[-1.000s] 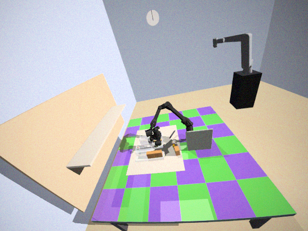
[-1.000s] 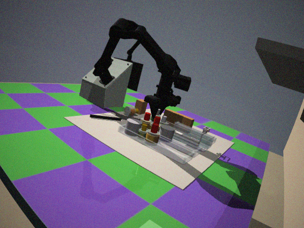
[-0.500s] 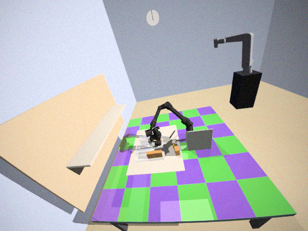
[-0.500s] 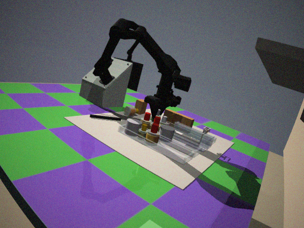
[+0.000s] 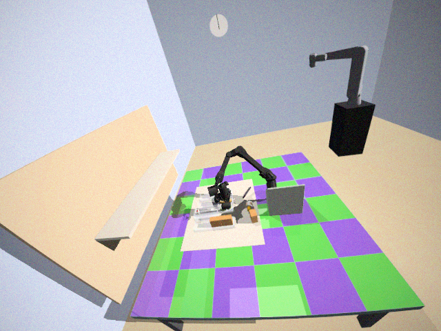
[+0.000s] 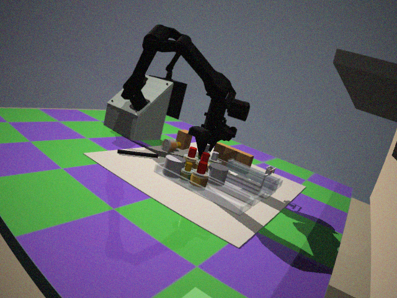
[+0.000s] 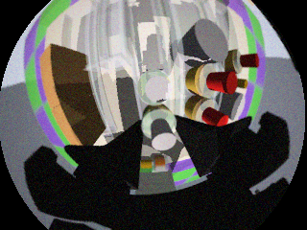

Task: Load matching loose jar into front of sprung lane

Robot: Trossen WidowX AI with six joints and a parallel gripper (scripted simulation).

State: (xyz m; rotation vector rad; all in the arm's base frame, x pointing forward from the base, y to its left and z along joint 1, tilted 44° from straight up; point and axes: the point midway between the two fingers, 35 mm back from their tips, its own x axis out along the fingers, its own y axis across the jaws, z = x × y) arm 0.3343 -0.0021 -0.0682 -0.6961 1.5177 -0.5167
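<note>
Now: the white mat 60 mm ahead of my gripper tip, 10 mm to the right of it and 40 mm below it. Also, from my gripper tip: small block 180 mm behind, 100 mm to the left, 10 mm below; then black pen 140 mm behind, 170 mm to the right, 40 mm below.
</note>
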